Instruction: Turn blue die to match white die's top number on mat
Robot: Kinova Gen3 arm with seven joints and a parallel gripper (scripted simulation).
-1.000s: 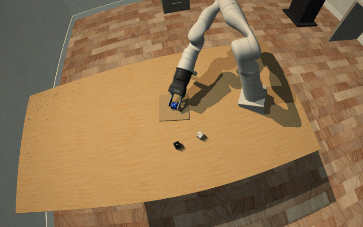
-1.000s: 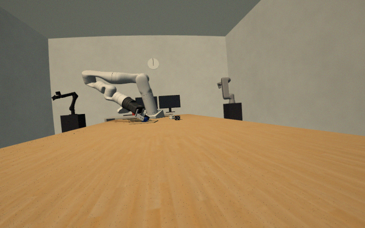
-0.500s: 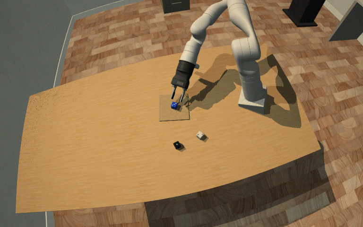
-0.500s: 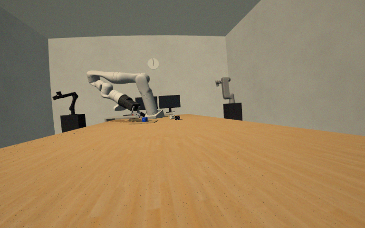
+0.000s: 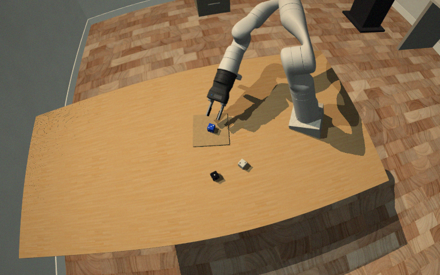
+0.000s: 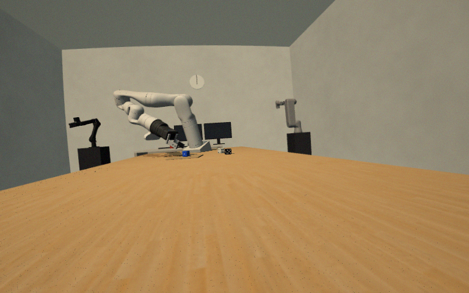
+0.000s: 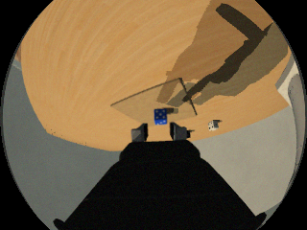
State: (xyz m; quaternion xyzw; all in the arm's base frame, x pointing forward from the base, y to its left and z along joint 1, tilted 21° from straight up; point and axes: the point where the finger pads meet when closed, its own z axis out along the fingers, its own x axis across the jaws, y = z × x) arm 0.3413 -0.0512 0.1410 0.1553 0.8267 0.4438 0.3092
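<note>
My hand is 40 mm to the right of the blue die, 40 mm above it and 20 mm short of it. Round my hand: tan mat (60 mm below, 30 mm to the left, 30 mm ahead); then black die (230 mm to the left, 50 mm below, 50 mm ahead); then white die (210 mm to the left, 60 mm behind, 50 mm below).
</note>
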